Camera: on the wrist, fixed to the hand. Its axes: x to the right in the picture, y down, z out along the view.
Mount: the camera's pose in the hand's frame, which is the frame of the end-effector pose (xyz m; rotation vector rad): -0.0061 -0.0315 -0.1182 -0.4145 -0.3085 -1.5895
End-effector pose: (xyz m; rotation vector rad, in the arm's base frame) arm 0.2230 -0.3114 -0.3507 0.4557 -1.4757 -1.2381
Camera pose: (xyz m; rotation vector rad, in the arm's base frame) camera 0.3191 -0.3704 -0.3985 -1.2058 0.7950 2.6754
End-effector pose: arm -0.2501 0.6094 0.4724 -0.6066 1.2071 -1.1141
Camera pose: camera -0.3716 0.6238 0.4667 -2.1665 0.4987 -1.8995
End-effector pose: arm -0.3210 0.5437 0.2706 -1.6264 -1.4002 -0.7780
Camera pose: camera -0.3456 0.4372 0.3259 0.4638 2.4078 1.4934
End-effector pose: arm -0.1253 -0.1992 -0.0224 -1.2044 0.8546 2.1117
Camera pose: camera -0.0372 -0.2687 -0.0715 -1.0440 -0.6362 1.0042
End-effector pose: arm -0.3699 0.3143 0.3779 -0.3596 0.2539 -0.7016
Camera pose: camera -0.4335 0.2682 0.2839 -1.0817 -0.2661 -2.1357
